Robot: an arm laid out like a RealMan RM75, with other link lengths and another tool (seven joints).
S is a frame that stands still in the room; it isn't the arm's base.
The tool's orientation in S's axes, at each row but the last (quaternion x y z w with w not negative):
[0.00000, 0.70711, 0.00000, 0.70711]
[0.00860, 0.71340, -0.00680, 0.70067]
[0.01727, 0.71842, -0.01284, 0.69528]
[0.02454, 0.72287, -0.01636, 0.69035]
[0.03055, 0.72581, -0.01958, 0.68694]
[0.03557, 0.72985, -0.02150, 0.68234]
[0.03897, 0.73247, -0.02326, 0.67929]
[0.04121, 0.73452, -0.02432, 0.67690]
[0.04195, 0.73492, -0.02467, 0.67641]
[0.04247, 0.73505, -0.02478, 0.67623]
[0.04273, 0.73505, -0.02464, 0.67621]
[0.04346, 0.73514, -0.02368, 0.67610]
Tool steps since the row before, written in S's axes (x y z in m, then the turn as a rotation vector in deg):
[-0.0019, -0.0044, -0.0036, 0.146, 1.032, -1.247]
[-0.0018, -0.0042, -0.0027, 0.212, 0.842, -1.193]
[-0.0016, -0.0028, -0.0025, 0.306, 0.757, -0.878]
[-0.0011, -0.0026, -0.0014, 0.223, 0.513, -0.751]
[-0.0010, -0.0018, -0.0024, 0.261, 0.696, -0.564]
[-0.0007, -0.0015, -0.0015, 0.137, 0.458, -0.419]
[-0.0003, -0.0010, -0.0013, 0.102, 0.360, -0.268]
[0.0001, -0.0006, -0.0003, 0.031, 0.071, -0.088]
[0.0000, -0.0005, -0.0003, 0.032, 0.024, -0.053]
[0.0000, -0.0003, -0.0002, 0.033, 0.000, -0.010]
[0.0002, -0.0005, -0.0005, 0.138, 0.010, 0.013]
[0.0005, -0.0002, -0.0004, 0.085, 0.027, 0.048]
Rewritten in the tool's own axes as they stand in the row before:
[0.0036, -0.0044, -0.0019, 1.247, 1.032, 0.146]
[0.0027, -0.0042, -0.0017, 1.191, 0.844, 0.215]
[0.0025, -0.0029, -0.0014, 0.873, 0.764, 0.302]
[0.0014, -0.0027, -0.0009, 0.747, 0.517, 0.228]
[0.0024, -0.0019, -0.0007, 0.561, 0.705, 0.242]
[0.0015, -0.0016, -0.0005, 0.419, 0.460, 0.128]
[0.0013, -0.0010, -0.0001, 0.269, 0.363, 0.090]
[0.0003, -0.0006, 0.0002, 0.087, 0.072, 0.032]
[0.0003, -0.0005, 0.0001, 0.051, 0.026, 0.034]
[0.0002, -0.0003, 0.0000, 0.007, 0.003, 0.034]
[0.0005, -0.0005, 0.0003, -0.024, 0.023, 0.135]
[0.0004, -0.0002, 0.0005, -0.054, 0.036, 0.078]

